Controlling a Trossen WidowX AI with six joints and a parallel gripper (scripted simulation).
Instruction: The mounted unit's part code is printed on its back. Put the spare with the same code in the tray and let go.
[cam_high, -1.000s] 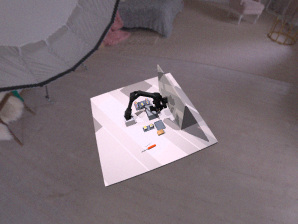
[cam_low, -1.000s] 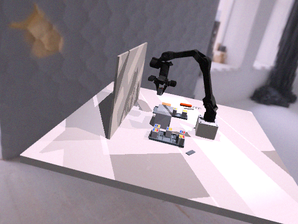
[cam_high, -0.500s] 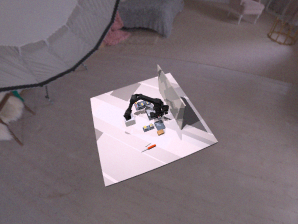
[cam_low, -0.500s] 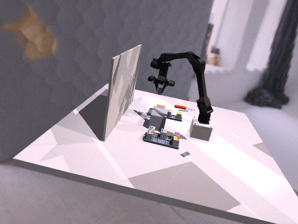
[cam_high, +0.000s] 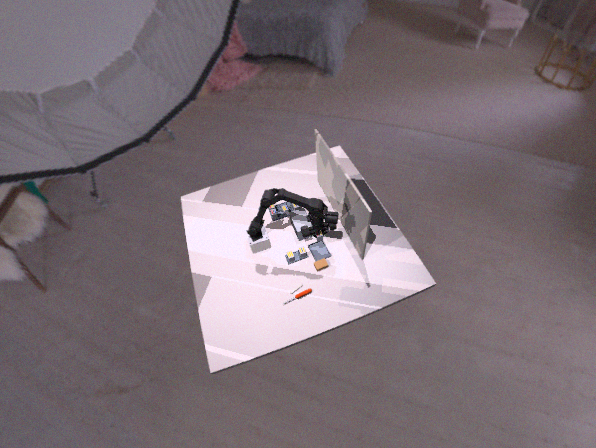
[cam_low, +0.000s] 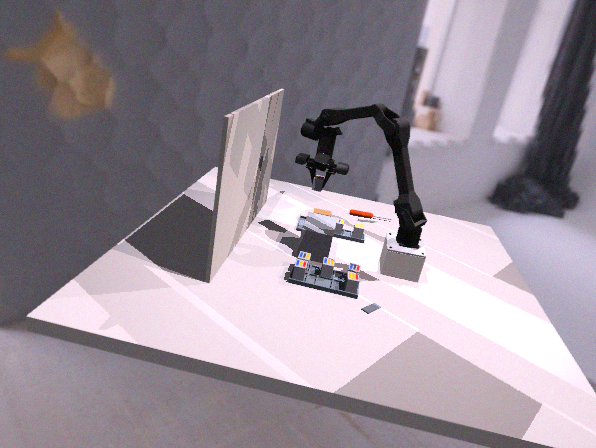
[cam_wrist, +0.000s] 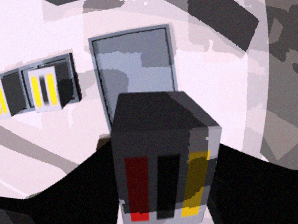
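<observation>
Right now my gripper tip is 150 mm above the grey-blue tray. The rest, counted from my gripper tip: rack (140 mm behind, 40 mm to the left, 150 mm below); brown block (40 mm behind, 90 mm to the right, 140 mm below); dark spare block (20 mm above).
</observation>
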